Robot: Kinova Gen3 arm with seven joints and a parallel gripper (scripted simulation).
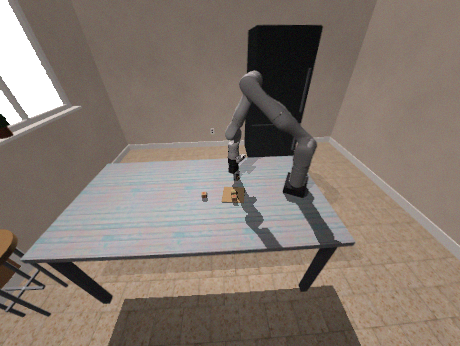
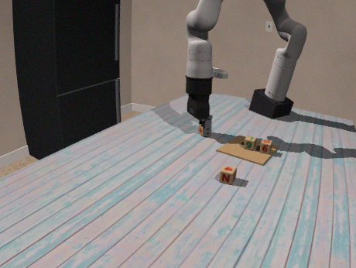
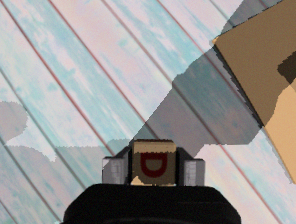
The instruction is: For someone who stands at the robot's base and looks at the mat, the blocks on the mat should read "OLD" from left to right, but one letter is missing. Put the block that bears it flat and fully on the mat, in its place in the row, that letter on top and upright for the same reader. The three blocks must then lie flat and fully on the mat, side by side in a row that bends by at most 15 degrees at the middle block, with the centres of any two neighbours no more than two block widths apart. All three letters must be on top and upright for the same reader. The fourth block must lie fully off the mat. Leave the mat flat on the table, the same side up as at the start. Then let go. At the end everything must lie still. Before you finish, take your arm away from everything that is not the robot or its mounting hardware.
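My gripper is now right at the red d block. Also, from my hand: green l block 160 mm to the left; then tan mat 160 mm to the left, 20 mm below; then red o block 10 mm behind, 210 mm to the left.
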